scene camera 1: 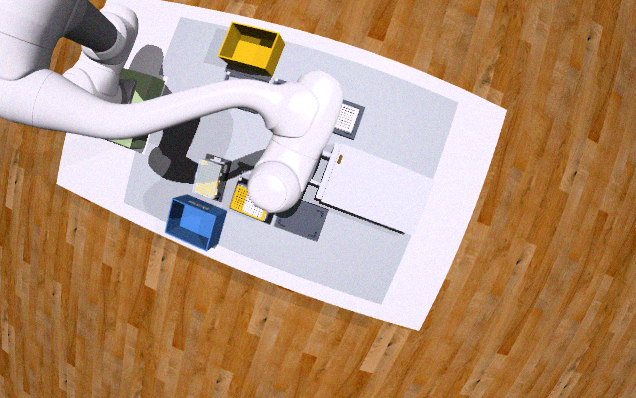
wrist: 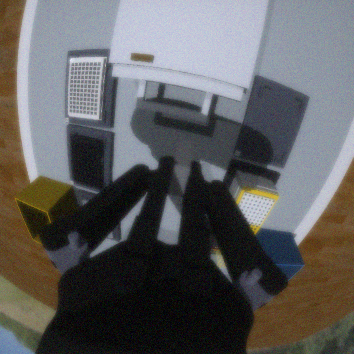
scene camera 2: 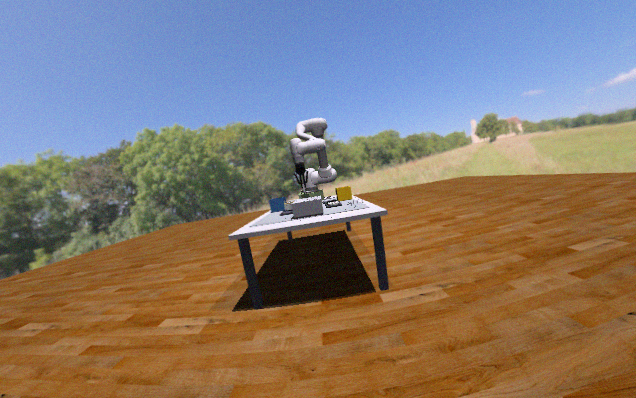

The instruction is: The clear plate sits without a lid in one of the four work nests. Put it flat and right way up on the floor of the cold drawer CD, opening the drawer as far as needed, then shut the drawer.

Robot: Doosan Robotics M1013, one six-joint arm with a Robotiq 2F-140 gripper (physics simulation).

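Places are measured from the arm's base along level axes (x ahead, y left, z up), in centimetres.
Where they show: gripper, fingertip midpoint: (wrist: 182, 151) (scene camera 2: 304, 192); arm's base, link origin: (scene camera 1: 114, 100) (scene camera 2: 311, 191).
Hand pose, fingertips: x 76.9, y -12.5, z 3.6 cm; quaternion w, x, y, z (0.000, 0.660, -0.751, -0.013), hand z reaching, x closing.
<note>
Each offset is from my fingertips to the top centre of the thing. "pt": to the spot under its first point.
The white cabinet of cold drawer CD (scene camera 1: 380, 190) (scene camera 2: 307, 206) (wrist: 190, 35) stands on the table. In the wrist view the drawer front {dx +8.7, dy +2.1, dz -5.3 cm} (wrist: 175, 80) lies up against the cabinet, and the drawer looks shut. Its handle {pt dx +5.2, dy -2.5, dz -7.2 cm} (wrist: 206, 103) sticks out from the front, above the table. The clear plate does not show, and the inside of the drawer is hidden. My gripper (wrist: 182, 151) is shut with nothing between its fingers. It hangs above the table in front of the handle, apart from it. In scene camera 1 the arm hides the gripper.
A white plate {dx +7.2, dy +21.1, dz -12.0 cm} (scene camera 1: 348, 119) (wrist: 86, 87) and a black plate {dx -9.8, dy +23.0, dz -12.0 cm} (wrist: 90, 160) sit in nests on one side. On the other are a dark pad {pt dx +4.4, dy -17.5, dz -13.5 cm} (scene camera 1: 305, 222) (wrist: 275, 120), a yellow-rimmed rack {dx -15.0, dy -14.1, dz -7.0 cm} (scene camera 1: 250, 202), a yellowish plate {dx -32.2, dy -9.4, dz -6.9 cm} (scene camera 1: 207, 180) and a blue bin {dx -34.4, dy -25.7, dz -2.7 cm} (scene camera 1: 197, 220). A yellow bin {dx -26.4, dy +38.4, dz -2.7 cm} (scene camera 1: 252, 47) stands opposite.
</note>
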